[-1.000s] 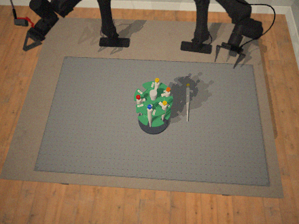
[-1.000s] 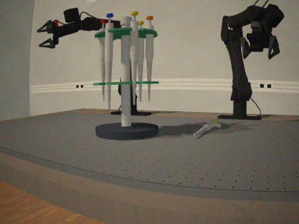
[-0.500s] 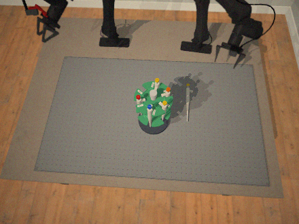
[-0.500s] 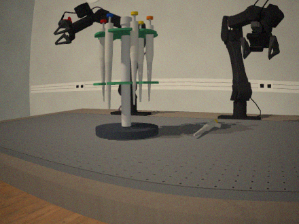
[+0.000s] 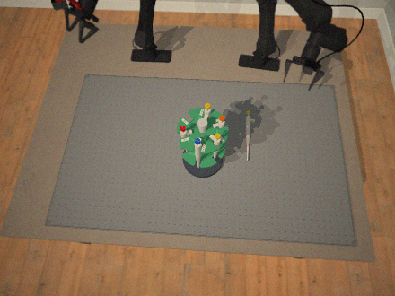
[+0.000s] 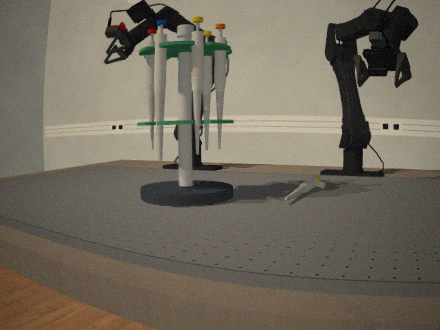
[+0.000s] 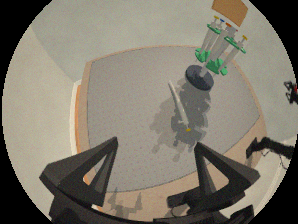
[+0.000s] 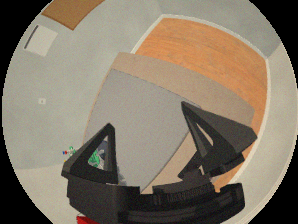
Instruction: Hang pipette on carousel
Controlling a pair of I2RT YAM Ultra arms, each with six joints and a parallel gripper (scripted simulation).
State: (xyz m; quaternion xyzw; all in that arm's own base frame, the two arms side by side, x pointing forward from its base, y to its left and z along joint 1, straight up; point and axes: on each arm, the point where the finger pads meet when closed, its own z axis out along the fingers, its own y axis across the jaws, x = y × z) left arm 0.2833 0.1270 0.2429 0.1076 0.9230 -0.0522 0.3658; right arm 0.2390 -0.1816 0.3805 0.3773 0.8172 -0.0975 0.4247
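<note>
Now: the pipette 110 mm ahead of my left hand, 140 mm to the right of it and 220 mm below it.
</note>
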